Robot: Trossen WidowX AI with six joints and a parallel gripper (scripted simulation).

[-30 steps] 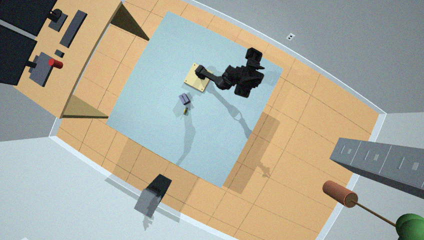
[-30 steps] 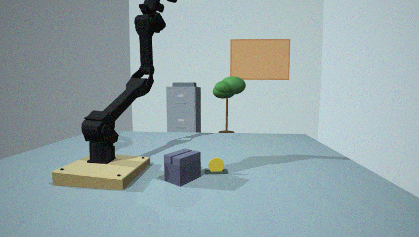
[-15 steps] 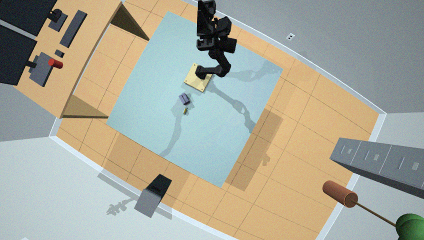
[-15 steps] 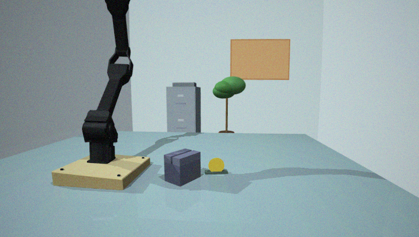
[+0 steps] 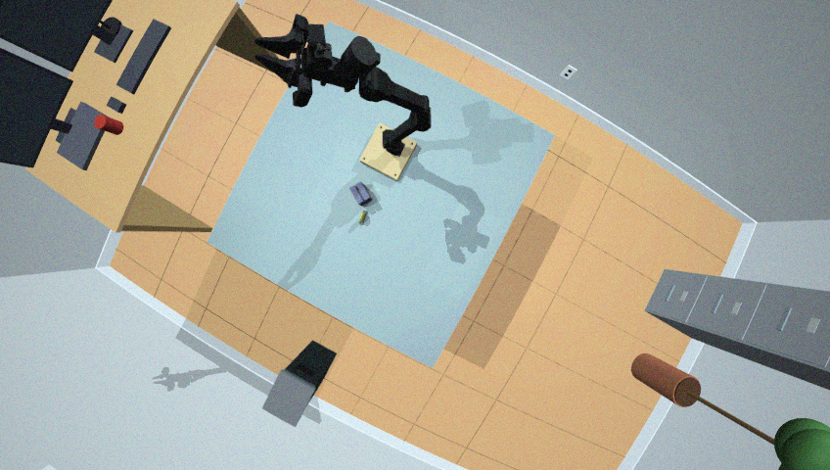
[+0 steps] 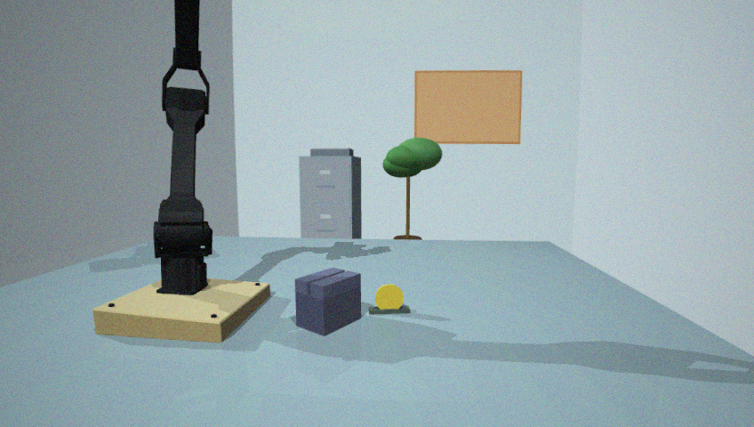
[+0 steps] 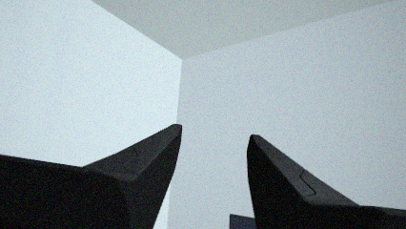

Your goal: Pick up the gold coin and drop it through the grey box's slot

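Right now my gripper tip is 71 cm above the gold coin, 23 cm short of it and 17 cm to the right of it.
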